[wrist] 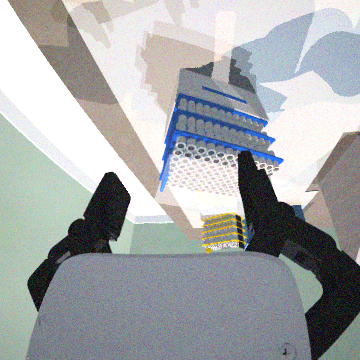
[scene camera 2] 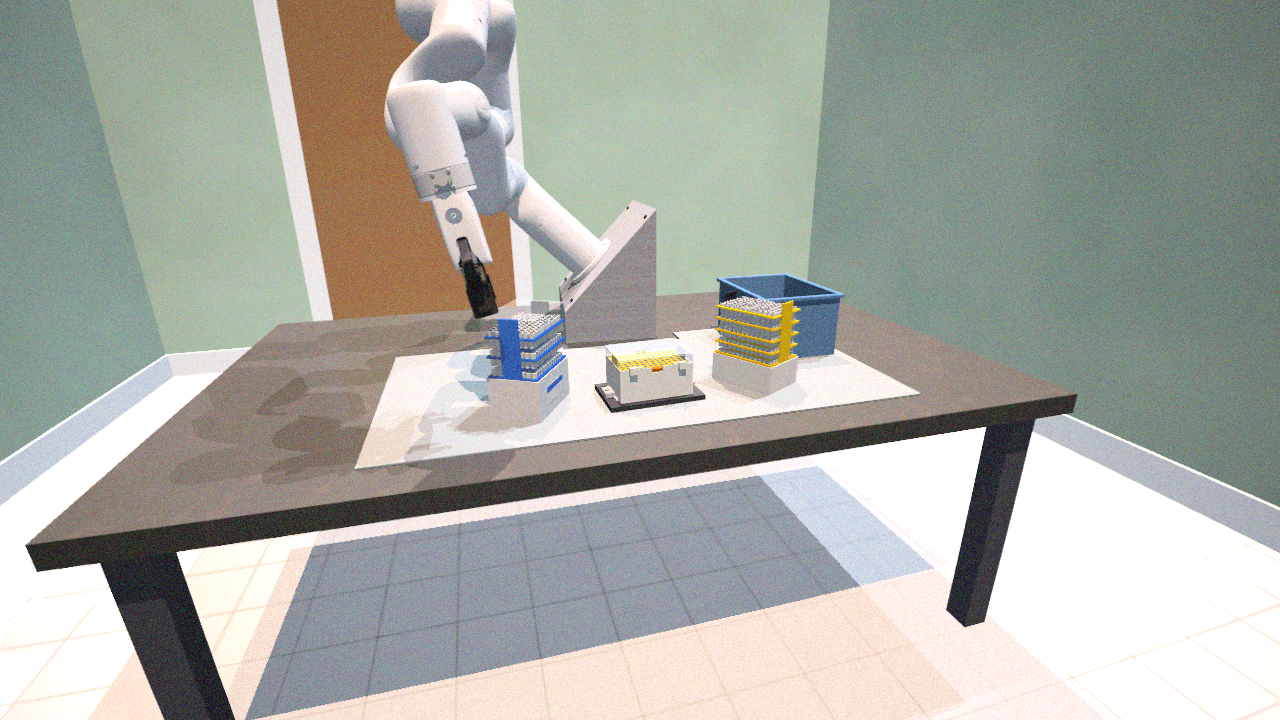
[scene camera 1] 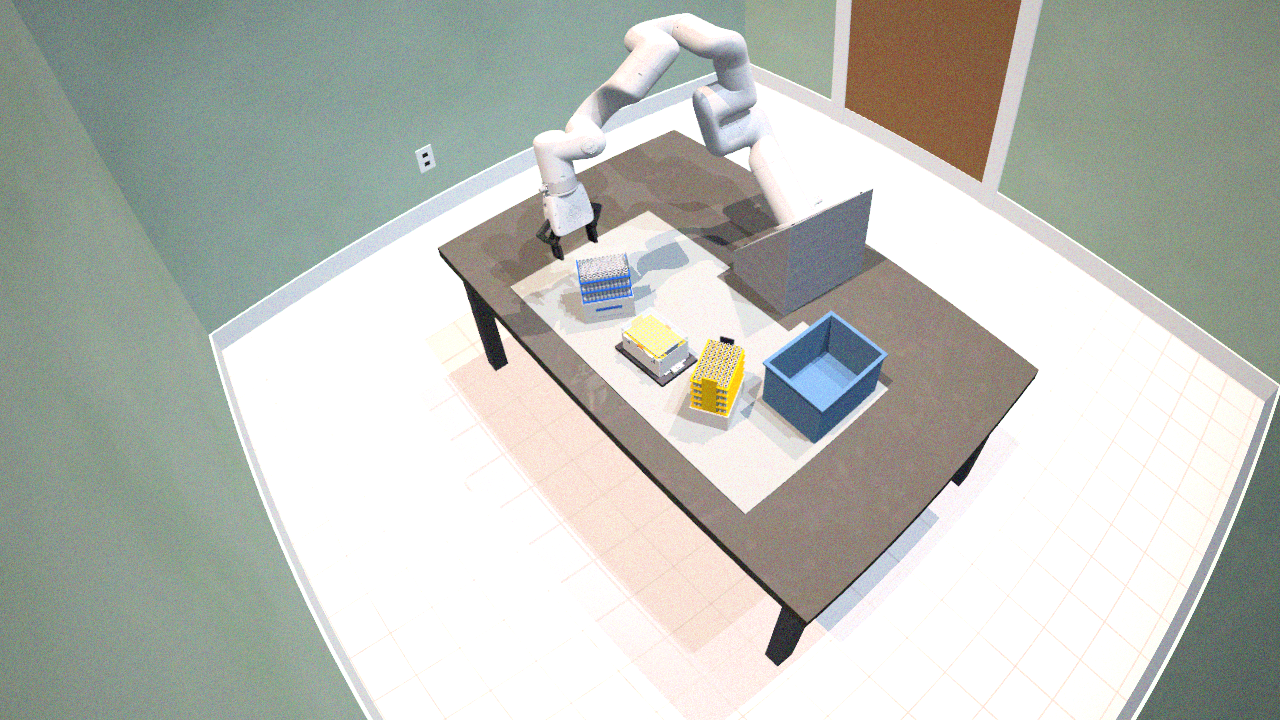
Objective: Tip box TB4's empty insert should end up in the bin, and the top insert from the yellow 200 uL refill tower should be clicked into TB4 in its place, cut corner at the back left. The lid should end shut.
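Tip box TB4 (scene camera 1: 656, 347) (scene camera 2: 650, 379) is a white box with a yellow insert under a clear lid that looks shut. It sits on a dark base (scene camera 1: 664, 378) (scene camera 2: 684, 397). The yellow refill tower (scene camera 1: 716, 383) (scene camera 2: 756, 335) (wrist: 222, 231) has several stacked yellow inserts with tips, on a white stand. The blue bin (scene camera 1: 792, 409) (scene camera 2: 816, 326) stands beside it; its visible floor in scene camera 1 is bare. My gripper (scene camera 1: 575, 247) (scene camera 2: 484, 312) (wrist: 176, 176) is open and empty, high beyond the blue tower, away from TB4. The insert's cut corner is too small to tell.
A blue refill tower (scene camera 1: 605, 282) (scene camera 2: 529, 349) (wrist: 220, 125) stands between my gripper and TB4, partly hiding TB4 in the wrist view. A grey angled arm mount (scene camera 1: 827, 255) (scene camera 2: 626, 286) rises behind the pale mat (scene camera 1: 747, 474) (scene camera 2: 384, 438).
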